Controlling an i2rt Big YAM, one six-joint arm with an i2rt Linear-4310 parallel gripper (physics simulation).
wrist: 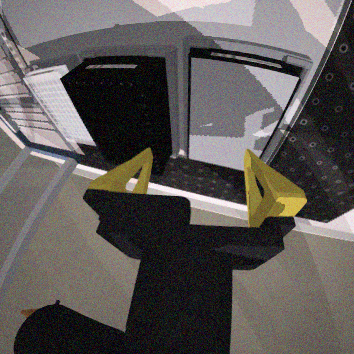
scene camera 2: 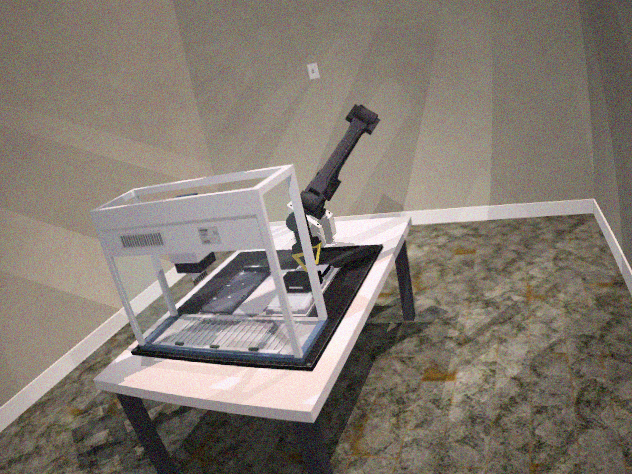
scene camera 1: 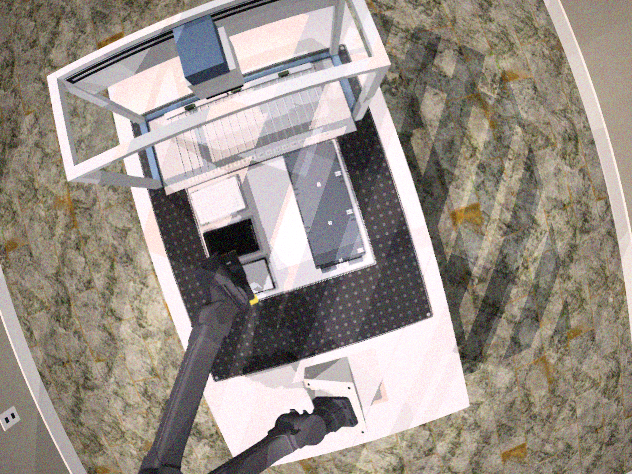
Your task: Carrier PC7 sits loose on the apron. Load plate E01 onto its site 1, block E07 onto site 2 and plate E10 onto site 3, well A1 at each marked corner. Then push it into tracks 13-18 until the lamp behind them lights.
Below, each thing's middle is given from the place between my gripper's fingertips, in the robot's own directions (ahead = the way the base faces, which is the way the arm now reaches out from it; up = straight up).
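There is the grey carrier [scene camera 1: 322, 197]. Counting from my hand, the carrier is 28 cm to the right of it and 3 cm below it, and it is also 8 cm ahead of my hand.
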